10 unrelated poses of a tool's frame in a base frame.
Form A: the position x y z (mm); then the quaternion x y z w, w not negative.
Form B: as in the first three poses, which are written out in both.
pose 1, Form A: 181, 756, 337, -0.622, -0.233, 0.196, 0.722
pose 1, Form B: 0.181, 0.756, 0.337, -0.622, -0.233, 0.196, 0.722
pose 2, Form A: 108, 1, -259, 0.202, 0.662, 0.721, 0.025
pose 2, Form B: 0.108, 0.001, -0.259, 0.202, 0.662, 0.721, 0.025
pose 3, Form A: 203, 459, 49, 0.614, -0.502, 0.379, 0.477
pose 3, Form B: 0.203, 0.459, 0.049, 0.614, -0.502, 0.379, 0.477
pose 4, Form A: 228, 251, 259, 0.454, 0.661, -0.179, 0.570
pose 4, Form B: 0.228, 0.251, 0.259, 0.454, 0.661, -0.179, 0.570
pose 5, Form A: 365, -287, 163, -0.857, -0.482, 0.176, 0.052
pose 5, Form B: 0.365, -0.287, 0.163, -0.857, -0.482, 0.176, 0.052
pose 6, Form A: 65, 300, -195, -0.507, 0.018, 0.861, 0.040
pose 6, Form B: 0.065, 0.300, -0.195, -0.507, 0.018, 0.861, 0.040
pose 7, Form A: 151, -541, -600, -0.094, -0.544, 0.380, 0.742
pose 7, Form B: 0.151, -0.541, -0.600, -0.094, -0.544, 0.380, 0.742
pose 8, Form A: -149, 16, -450, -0.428, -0.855, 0.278, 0.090
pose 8, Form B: -0.149, 0.016, -0.450, -0.428, -0.855, 0.278, 0.090
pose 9, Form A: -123, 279, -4, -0.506, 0.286, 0.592, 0.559
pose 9, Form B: -0.123, 0.279, -0.004, -0.506, 0.286, 0.592, 0.559
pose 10, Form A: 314, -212, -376, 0.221, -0.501, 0.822, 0.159
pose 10, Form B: 0.314, -0.212, -0.376, 0.221, -0.501, 0.822, 0.159
